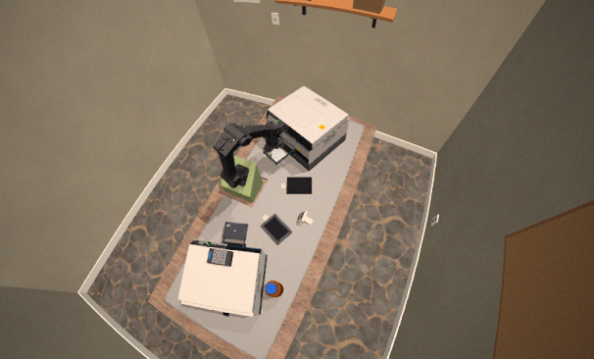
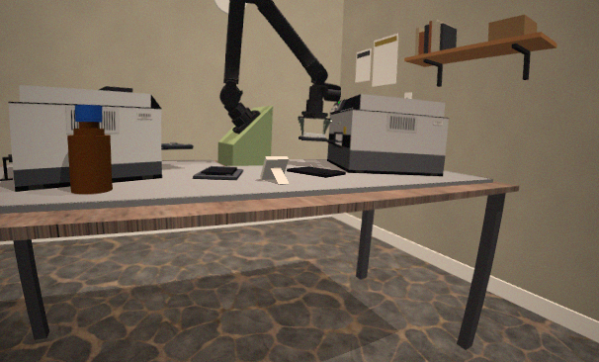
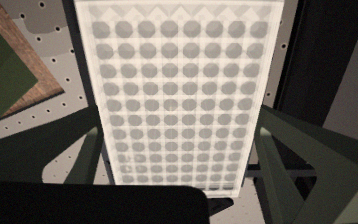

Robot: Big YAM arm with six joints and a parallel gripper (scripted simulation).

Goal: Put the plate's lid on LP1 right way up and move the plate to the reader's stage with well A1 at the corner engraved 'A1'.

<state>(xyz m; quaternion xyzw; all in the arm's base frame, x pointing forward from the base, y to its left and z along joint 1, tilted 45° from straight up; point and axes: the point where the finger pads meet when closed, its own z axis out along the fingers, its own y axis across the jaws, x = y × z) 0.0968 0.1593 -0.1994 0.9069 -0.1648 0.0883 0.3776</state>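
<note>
Right now my hand is right at the lidded white well plate. From my hand the other things lie so: black pad: 22 cm ahead, 12 cm below, 10 cm to the right; dark lid: 42 cm to the right, 22 cm ahead, 11 cm below; grey pad: 42 cm to the right, 22 cm ahead, 12 cm below.
</note>
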